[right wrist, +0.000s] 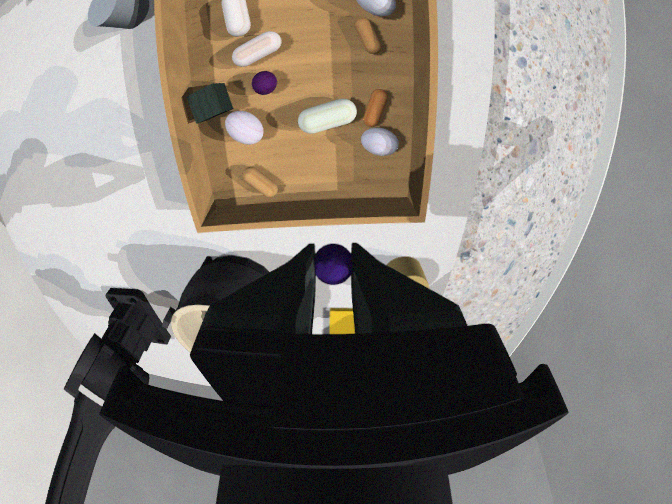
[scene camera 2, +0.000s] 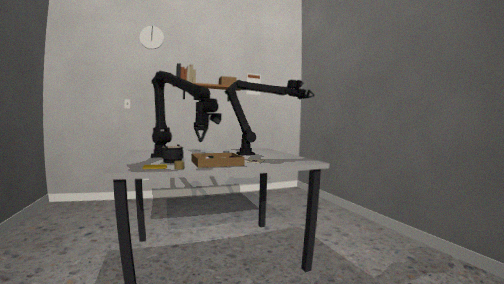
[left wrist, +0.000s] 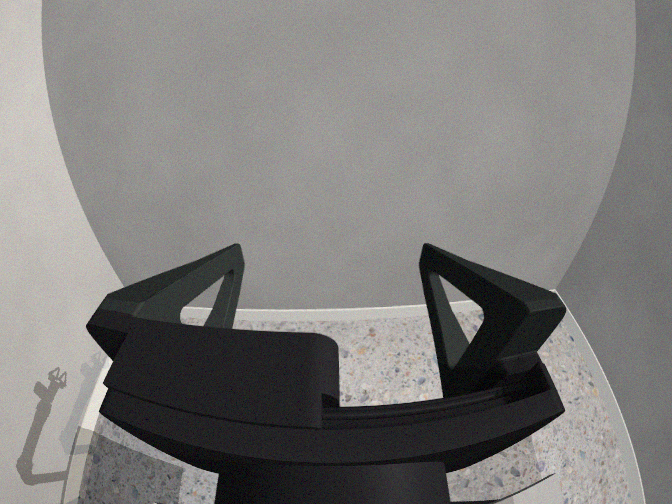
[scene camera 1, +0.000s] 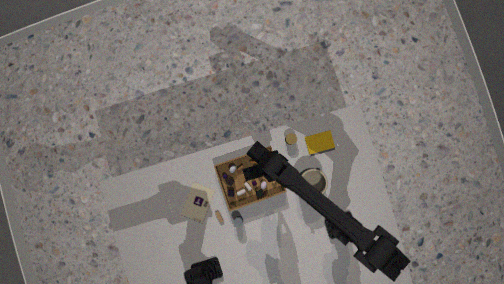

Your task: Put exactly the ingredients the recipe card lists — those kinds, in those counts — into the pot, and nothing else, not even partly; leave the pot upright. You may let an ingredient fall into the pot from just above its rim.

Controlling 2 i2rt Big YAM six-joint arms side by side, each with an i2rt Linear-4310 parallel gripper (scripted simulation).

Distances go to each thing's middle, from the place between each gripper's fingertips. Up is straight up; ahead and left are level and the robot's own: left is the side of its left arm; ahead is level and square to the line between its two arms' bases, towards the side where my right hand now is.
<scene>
I see my right gripper 130 mm past the dark pot point(right wrist: 216, 279), 150 mm to the left of it and 80 mm above it. Also, from my right hand: recipe card point(scene camera 1: 199, 198): 80 mm behind, 350 mm to the left, 130 mm below; wooden crate point(scene camera 1: 250, 197): 20 mm behind, 100 mm to the left, 120 mm below.
The recipe card is 60 cm to the right of my left hand, 47 cm below it and 24 cm ahead of it. Round my left hand: dark pot 110 cm to the right, 43 cm below, 18 cm ahead; wooden crate 86 cm to the right, 46 cm below, 29 cm ahead.
</scene>
